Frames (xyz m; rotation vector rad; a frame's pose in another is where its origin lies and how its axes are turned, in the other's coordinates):
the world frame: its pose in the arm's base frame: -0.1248 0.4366 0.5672 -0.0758 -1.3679 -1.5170
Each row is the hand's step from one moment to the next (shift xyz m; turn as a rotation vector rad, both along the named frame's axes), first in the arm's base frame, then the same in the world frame.
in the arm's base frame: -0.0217 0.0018 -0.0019 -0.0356 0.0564 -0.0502
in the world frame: 0.0075 -0.0161 0.0128 -0.0510 -0.0484 0.0450
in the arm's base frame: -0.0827 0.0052 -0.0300 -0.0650 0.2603 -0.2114
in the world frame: 0.0152 -0.0773 0.0395 -0.2674 -0.1401 0.1598
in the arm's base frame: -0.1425 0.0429 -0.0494 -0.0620 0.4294 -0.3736
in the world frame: 0.0065 -0.1250 0.0945 -0.4775 -0.2168 0.2298
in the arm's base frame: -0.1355 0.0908 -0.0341 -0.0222 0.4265 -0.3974
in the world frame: -0.0169 -0.1001 0.1321 -0.5089 -0.2060 0.1973
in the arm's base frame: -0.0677 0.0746 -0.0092 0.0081 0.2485 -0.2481
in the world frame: -0.0217 -0.0389 0.0908 -0.3166 -0.1168 0.0975
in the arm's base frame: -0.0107 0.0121 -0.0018 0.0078 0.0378 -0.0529
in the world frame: -0.0038 -0.0063 0.0145 -0.0608 -0.0237 0.0059
